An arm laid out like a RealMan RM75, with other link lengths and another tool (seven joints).
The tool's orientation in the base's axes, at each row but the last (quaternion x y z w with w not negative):
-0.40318 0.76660 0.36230 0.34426
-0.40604 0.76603 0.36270 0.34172
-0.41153 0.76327 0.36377 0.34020
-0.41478 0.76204 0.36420 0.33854
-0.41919 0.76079 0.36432 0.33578
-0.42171 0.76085 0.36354 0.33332
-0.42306 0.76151 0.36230 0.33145
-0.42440 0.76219 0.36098 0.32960
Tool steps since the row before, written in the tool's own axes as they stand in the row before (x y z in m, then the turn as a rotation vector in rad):
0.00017 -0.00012 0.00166 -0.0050 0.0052 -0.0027
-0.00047 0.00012 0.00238 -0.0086 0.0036 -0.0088
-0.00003 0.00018 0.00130 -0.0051 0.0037 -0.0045
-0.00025 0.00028 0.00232 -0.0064 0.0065 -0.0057
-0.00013 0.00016 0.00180 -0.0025 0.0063 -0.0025
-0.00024 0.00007 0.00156 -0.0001 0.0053 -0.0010
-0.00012 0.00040 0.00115 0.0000 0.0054 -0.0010
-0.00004 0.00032 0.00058 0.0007 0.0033 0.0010
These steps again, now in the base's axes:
0.00042 0.00127 -0.00100 -0.0030 0.0017 0.0069
0.00065 0.00221 -0.00078 -0.0014 -0.0026 0.0125
0.00014 0.00117 -0.00058 -0.0020 -0.0003 0.0075
0.00036 0.00215 -0.00089 -0.0042 0.0002 0.0099
0.00028 0.00162 -0.00077 -0.0050 0.0013 0.0050
0.00035 0.00142 -0.00059 -0.0048 0.0012 0.0020
-0.00008 0.00116 -0.00039 -0.0050 0.0012 0.0020
-0.00015 0.00062 -0.00018 -0.0030 0.0018 -0.0002

